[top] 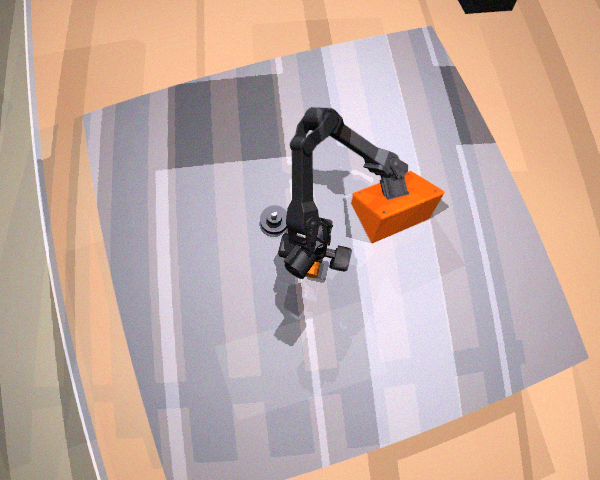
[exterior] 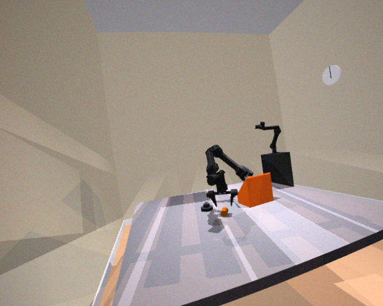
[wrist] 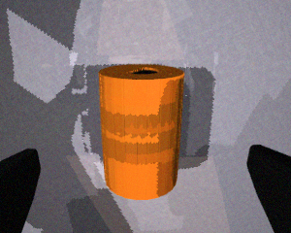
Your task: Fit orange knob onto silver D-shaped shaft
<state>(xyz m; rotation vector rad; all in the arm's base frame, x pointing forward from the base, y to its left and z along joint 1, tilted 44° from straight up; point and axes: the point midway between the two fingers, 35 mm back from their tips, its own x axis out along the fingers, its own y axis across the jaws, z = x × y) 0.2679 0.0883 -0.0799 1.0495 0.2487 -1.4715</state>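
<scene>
Now: the orange knob 10 mm ahead of my gripper tip, 10 mm to the left of it and 30 mm below it. Round my gripper tip: dark round pedestal: 70 mm ahead, 160 mm to the right, 20 mm below.
</scene>
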